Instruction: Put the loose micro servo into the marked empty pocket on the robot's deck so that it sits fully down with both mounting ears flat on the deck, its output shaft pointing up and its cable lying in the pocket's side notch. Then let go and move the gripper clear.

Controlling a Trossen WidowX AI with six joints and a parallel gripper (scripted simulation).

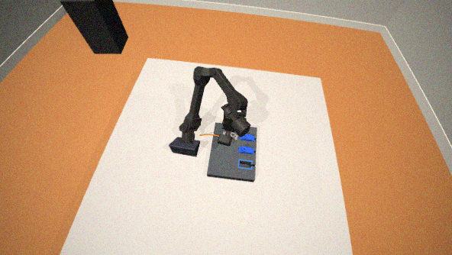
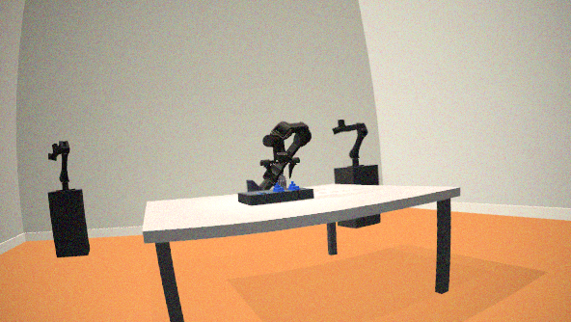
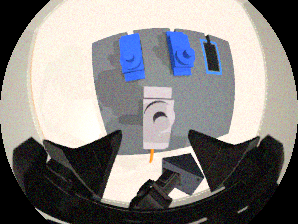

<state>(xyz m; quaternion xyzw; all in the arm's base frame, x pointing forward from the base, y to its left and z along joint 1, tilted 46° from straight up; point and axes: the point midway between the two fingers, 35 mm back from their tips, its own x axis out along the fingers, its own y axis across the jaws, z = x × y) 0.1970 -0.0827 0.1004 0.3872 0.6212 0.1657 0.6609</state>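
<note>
My gripper tip is now 1 cm past the dark grey deck, 5 cm to the left of it and 7 cm above it.
</note>
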